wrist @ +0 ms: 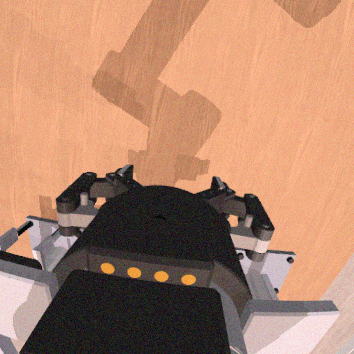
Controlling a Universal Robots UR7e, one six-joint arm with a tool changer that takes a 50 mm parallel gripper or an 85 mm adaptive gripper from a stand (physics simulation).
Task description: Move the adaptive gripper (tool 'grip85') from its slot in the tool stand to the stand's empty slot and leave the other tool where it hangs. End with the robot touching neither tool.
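Places are measured from the arm's base along level axes (x right, y ahead, z up), in centimetres.
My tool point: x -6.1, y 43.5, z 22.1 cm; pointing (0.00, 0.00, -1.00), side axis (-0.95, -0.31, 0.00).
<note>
Behind a point stands the place of what it marks.
The adaptive gripper (173,178) is on my arm, its black body filling the lower middle of the wrist view. Its two fingers stand wide apart with nothing between them, so it is open. A pale wing with a grey edge sticks out on each side of its body. Parts of the tool stand (282,267) {x -38.7, y 56.3, z -9.2 cm} show on both sides, beyond the wings: light metal plates with dark holes and pale upright pieces. The gripper is between these parts as seen from above; whether it touches them is hidden. The other tool cannot be made out.
The wooden table top (280,125) {x -20.4, y 31.1, z -10.4 cm} lies below and ahead, with the arm's shadow across it. A grey piece and a short black rod show at the left edge, near the stand. A pale grey floor (342,287) shows past the table's edge at the lower right.
</note>
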